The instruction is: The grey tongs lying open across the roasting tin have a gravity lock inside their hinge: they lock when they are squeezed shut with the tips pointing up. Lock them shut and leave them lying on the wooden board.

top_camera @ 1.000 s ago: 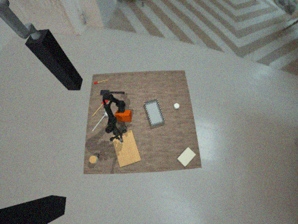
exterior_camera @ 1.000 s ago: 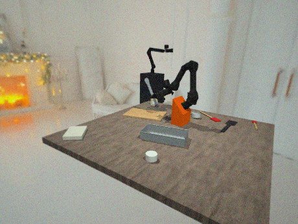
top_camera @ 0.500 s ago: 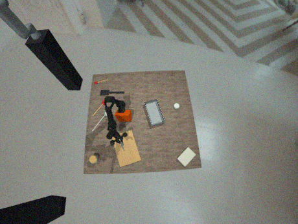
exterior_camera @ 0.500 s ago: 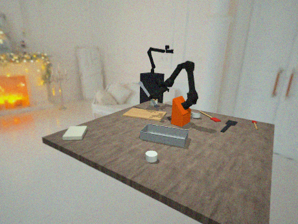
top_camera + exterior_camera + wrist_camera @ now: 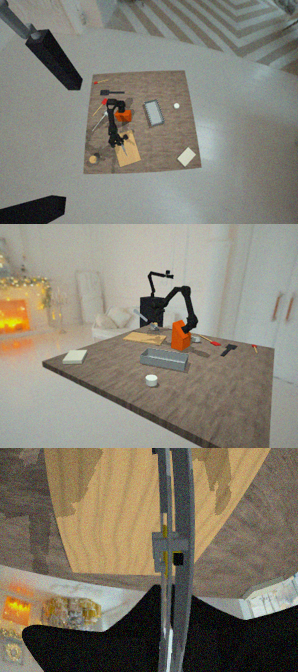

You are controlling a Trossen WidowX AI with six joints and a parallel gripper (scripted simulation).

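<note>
Right now the wooden board is 10 mm ahead of my gripper tip and 120 mm below it. From my gripper tip the other things lie so: red spatula (340 mm behind, 500 mm to the left, 120 mm below); round pot (330 mm behind, 150 mm to the right, 100 mm below); grey roasting tin (320 mm ahead, 420 mm to the left, 100 mm below).
</note>
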